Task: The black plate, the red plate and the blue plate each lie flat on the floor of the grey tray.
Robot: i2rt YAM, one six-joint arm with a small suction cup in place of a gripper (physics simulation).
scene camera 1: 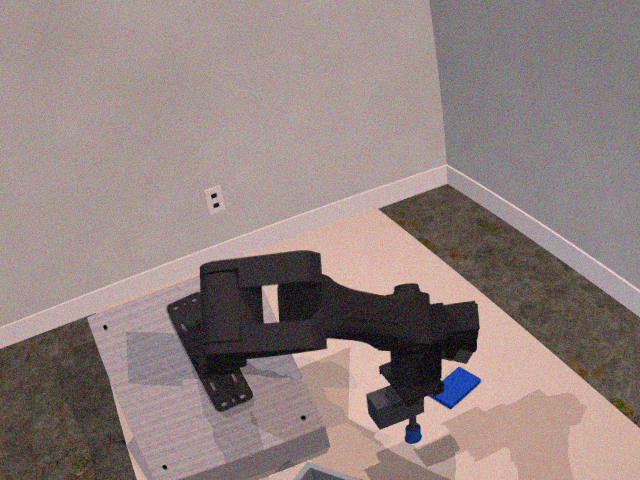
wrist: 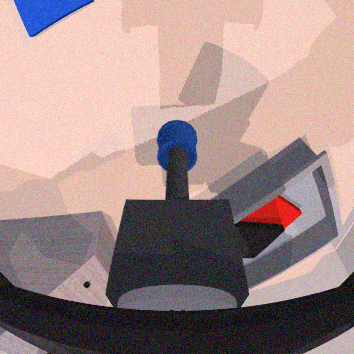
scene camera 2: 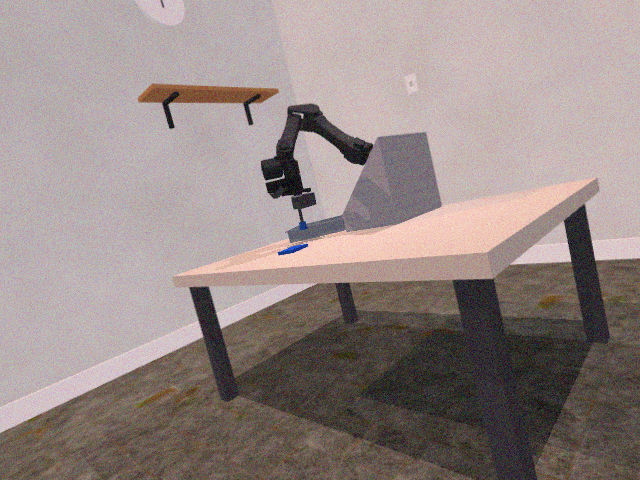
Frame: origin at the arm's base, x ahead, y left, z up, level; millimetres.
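Where they show: end effector, tool point: [scene camera 1: 413, 438] [wrist: 176, 137] [scene camera 2: 303, 229]; arm's base, origin of the base link: [scene camera 2: 383, 166].
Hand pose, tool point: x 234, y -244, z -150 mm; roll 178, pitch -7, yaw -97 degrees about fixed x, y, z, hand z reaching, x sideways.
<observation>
Each offset is from my tool point to the top centre of the thing.
My gripper, a blue suction cup [scene camera 1: 413, 435] [scene camera 2: 302, 225] [wrist: 177, 145], is open, with nothing on it, and hangs above the table. The blue plate {dx +153, dy +85, dz -41 mm} [scene camera 1: 454, 387] [scene camera 2: 293, 249] [wrist: 50, 15] lies flat on the table, outside the tray and off to one side of the cup. The grey tray {dx -199, dy -105, dz -1 mm} [scene camera 1: 309, 464] [scene camera 2: 323, 228] [wrist: 295, 260] stands on the table; one corner shows in scene camera 1. In the wrist view, the red plate {dx -169, dy -110, dz -37 mm} [wrist: 272, 210] and the black plate {dx -201, dy -62, dz -20 mm} [wrist: 260, 237] are inside it. The black plate covers part of the red one, and my suction mount hides part of the black plate. Whether both lie flat is unclear.
A large grey block [scene camera 1: 155, 413] [scene camera 2: 405, 180] [wrist: 35, 240] under the arm's base stands beside the tray. The table's edge [scene camera 2: 330, 272] lies beyond the blue plate. A wooden shelf [scene camera 2: 211, 94] is on the wall.
</observation>
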